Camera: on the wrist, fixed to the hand. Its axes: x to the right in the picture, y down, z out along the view.
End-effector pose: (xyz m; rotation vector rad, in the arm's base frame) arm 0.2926 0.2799 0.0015 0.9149 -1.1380 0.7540
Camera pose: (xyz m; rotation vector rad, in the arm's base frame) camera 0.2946 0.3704 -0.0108 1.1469 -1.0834 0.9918
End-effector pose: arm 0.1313 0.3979 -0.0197 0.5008 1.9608 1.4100
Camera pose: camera 0.0750 0.3483 0.0324 0.7121 2.1786 1.1398
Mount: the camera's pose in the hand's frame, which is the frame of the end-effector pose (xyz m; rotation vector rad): -0.0073 0.0356 -0.0838 0.3075 -0.0144 0.0608
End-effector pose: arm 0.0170 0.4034 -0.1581 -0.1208 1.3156 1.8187
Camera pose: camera -0.0350 0.3286 -0.1650 0.0992 1.5856 1.6405
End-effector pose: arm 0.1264 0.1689 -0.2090 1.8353 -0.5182 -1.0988
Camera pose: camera 0.1973 0.1971 -0.1587 2.0610 -0.7818 -1.0357
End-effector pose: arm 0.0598 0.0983 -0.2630 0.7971 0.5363 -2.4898
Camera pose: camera 0.1207 0.1127 -0.3295 0.8928 0.1209 -2.5523
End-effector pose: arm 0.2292 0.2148 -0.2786 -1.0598 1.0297 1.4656
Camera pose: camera 0.2033 0.1279 -0.2898 -0.8024 1.2403 1.3086
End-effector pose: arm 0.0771 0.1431 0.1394 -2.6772 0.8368 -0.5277
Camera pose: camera 0.0188 0.1059 0.1990 -2.3663 0.7616 -0.5710
